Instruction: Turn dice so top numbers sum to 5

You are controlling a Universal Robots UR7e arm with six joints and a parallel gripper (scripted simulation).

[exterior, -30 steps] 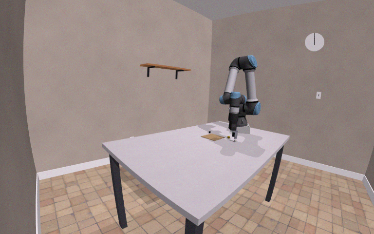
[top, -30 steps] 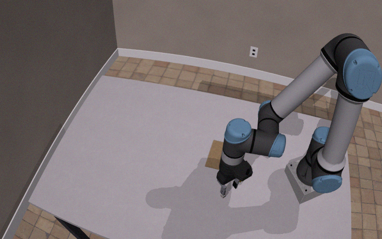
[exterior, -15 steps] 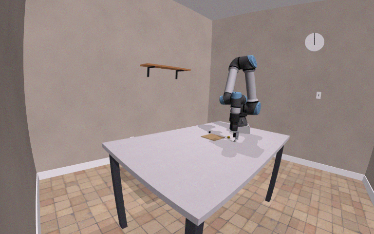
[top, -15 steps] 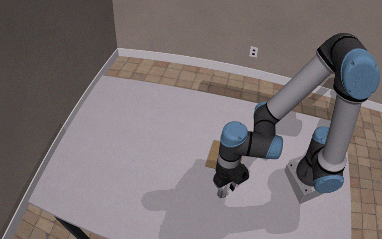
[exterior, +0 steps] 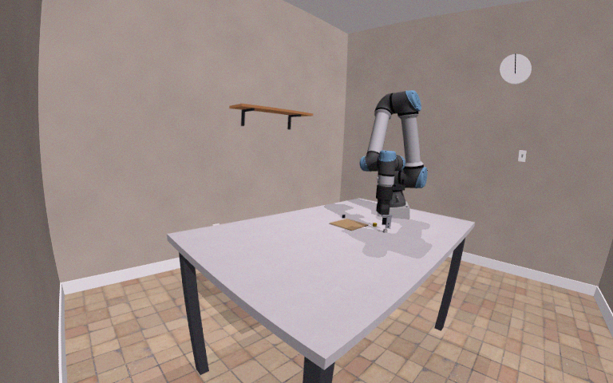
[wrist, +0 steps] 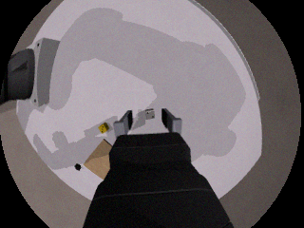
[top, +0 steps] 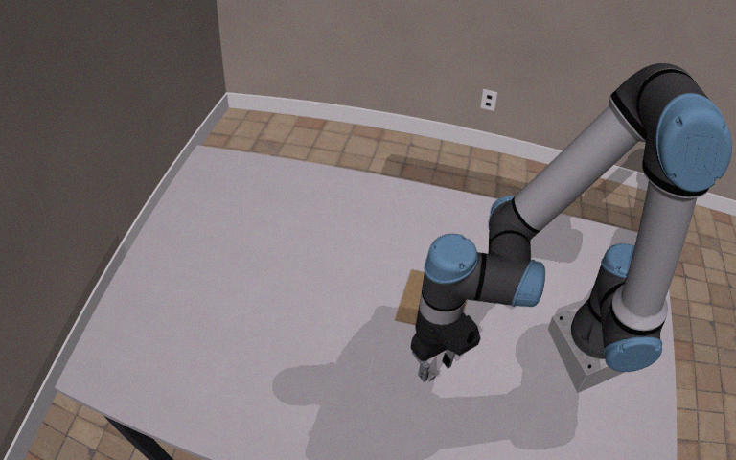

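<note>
My gripper is now 1 cm short of the white die and 4 cm above it. Round my hand: mat 5 cm ahead, 18 cm to the right, 4 cm below; then black die 3 cm behind, 28 cm to the right, 4 cm below; then yellow die 4 cm behind, 9 cm to the right, 4 cm below.
</note>
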